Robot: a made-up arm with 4 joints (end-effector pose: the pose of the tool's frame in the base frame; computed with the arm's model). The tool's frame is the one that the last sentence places.
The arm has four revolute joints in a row. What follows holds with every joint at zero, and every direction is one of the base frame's.
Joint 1 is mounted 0.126 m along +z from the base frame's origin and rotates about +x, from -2.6 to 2.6 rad.
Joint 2 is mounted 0.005 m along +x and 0.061 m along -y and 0.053 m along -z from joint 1 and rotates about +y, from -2.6 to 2.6 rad.
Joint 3 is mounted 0.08 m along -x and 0.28 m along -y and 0.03 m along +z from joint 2 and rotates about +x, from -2.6 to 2.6 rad.
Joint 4 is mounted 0.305 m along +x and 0.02 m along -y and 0.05 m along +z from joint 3 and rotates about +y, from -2.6 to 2.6 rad.
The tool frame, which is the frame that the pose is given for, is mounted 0.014 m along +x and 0.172 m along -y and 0.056 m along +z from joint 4; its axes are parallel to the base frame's.
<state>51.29 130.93 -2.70 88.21</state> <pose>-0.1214 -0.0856 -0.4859 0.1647 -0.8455 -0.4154 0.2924</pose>
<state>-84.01 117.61 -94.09 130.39</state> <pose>0.0813 -0.4164 0.4083 0.2855 -0.3653 0.4386 0.7699</pose>
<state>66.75 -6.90 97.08 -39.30</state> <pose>0.2247 0.0192 -0.3380 0.9360 -0.1019 -0.3175 0.1127</pose>
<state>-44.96 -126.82 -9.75 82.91</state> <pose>-0.2482 -0.2922 0.5734 -0.3332 -0.3756 0.0665 0.8622</pose>
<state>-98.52 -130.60 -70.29 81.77</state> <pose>-0.3501 0.0684 0.4840 -0.4594 -0.6395 -0.1047 0.6075</pose>
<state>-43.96 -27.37 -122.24 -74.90</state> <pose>0.0907 -0.0123 0.3617 0.8566 0.2167 -0.4680 0.0189</pose>
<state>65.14 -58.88 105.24 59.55</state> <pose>0.2977 -0.2378 -0.1546 0.6696 -0.3645 0.5772 0.2927</pose>
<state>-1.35 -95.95 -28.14 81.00</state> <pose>-0.1836 -0.4840 0.3488 -0.0178 -0.1290 -0.2415 0.9616</pose>
